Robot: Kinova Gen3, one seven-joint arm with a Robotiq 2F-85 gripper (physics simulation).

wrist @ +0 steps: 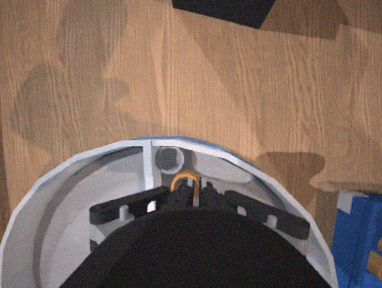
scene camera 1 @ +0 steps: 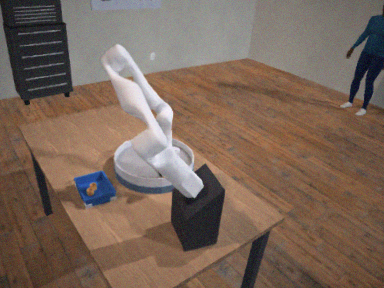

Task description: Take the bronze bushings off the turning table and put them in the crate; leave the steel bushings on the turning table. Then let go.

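Frame: origin at the arm's base, x down, y ahead, z right, level; metres.
Where they show: gripper, between the fingertips: (wrist: 196,185) (scene camera 1: 162,176); arm's base, origin of its link: (scene camera 1: 192,187).
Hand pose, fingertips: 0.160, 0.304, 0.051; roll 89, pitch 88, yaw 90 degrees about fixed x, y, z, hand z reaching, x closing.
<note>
Each offset is from my fingertips to the top centre of the thing, as dx, dy, dz. Level surfaces: height alone.
The round white turning table (scene camera 1: 131,181) (wrist: 22,220) has a blue base and a raised rim. In the wrist view, my gripper (wrist: 196,185) is low inside it, shut on the wall of an upright bronze bushing {-0.014, +0.000, +0.012} (wrist: 184,174), with one fingertip inside the ring. A steel bushing (wrist: 170,159) stands beside it, near the rim and a divider. In the scene view the arm hides the gripper and these bushings. The blue crate {+0.015, +0.123, -0.306} (scene camera 1: 102,200) (wrist: 348,225) stands beside the turning table, with two bronze bushings {+0.035, +0.120, -0.330} (scene camera 1: 91,189) in it, partly showing at the wrist view's right edge.
A tall black block (scene camera 1: 200,222) (wrist: 222,9) with a slanted top stands on the wooden table {dx +0.065} (scene camera 1: 135,250) near the arm's wrist end. A dark drawer cabinet (scene camera 1: 40,60) stands by the wall, and a person (scene camera 1: 370,55) stands at the far right.
</note>
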